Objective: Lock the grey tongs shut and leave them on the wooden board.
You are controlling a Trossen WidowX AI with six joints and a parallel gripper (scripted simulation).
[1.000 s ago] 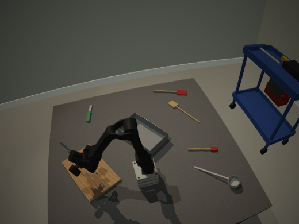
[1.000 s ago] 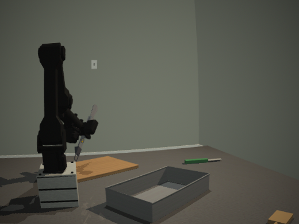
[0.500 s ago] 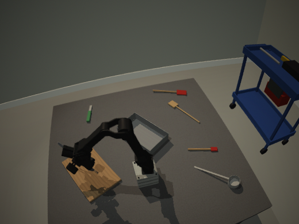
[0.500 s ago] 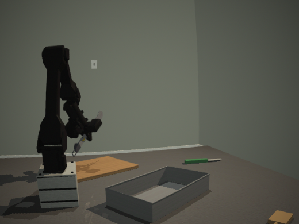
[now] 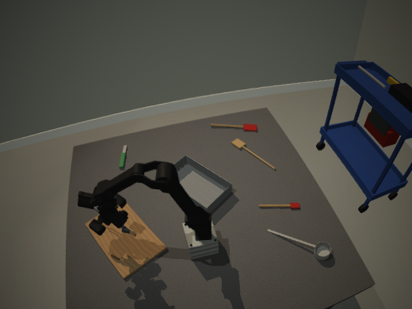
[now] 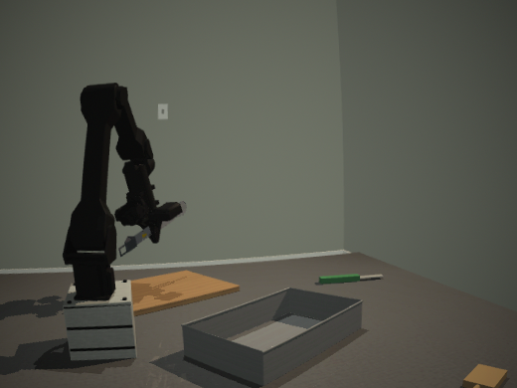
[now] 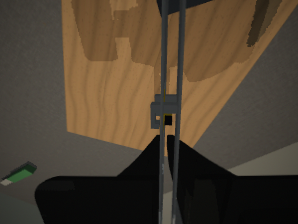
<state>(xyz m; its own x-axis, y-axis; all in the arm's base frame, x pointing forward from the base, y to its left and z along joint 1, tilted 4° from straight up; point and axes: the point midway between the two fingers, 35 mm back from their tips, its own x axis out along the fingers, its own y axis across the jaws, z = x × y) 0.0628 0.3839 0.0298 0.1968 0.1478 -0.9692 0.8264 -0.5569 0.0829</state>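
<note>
Now: the yellow mark 40 mm to the right of my gripper tip, 30 mm above it and 20 mm behind it. From my gripper tip the other things lie so: grey roasting tin (380 mm to the right, 260 mm ahead, 100 mm below); wooden board (120 mm below, 20 mm to the right, 10 mm behind).
</note>
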